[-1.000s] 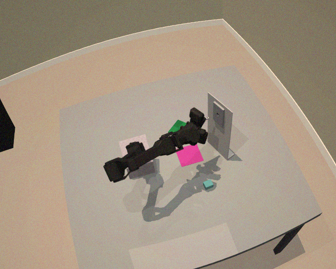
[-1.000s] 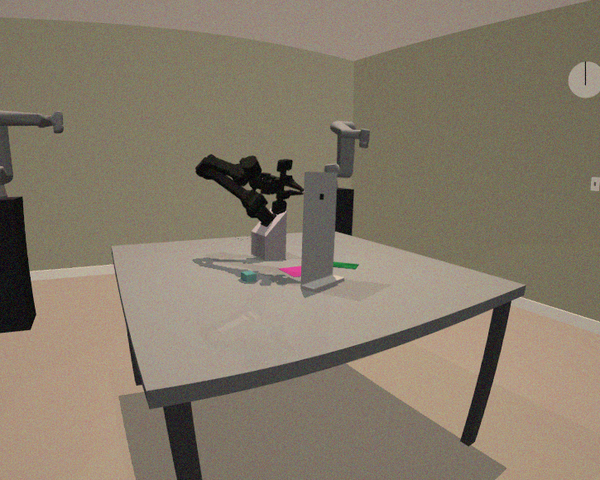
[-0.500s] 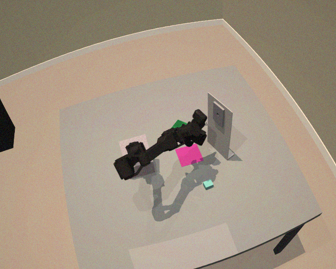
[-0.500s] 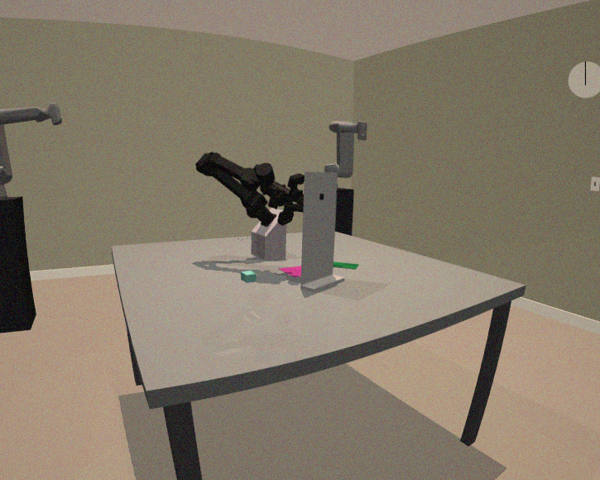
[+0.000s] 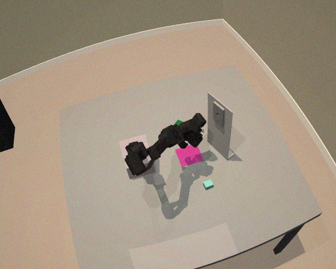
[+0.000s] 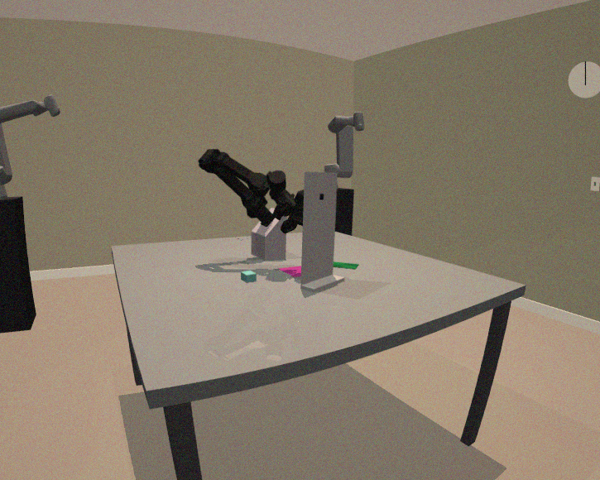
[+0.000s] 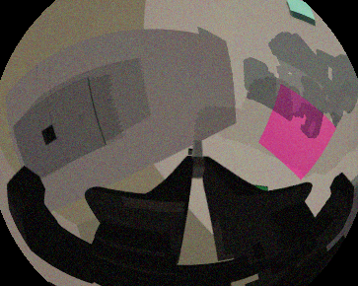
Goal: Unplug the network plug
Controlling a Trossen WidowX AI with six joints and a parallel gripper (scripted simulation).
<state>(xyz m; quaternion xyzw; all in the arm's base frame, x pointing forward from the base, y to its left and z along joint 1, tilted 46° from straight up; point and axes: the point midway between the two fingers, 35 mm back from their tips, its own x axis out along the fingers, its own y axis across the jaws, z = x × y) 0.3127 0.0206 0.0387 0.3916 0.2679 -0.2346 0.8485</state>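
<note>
My gripper tip is now 17 cm above the magenta square and 6 cm past it. The rest, counted from my gripper tip: grey panel: 9 cm ahead, 2 cm to the right; then green patch: 20 cm to the left, 17 cm below, 6 cm behind; then grey plug: right at my gripper tip.
</note>
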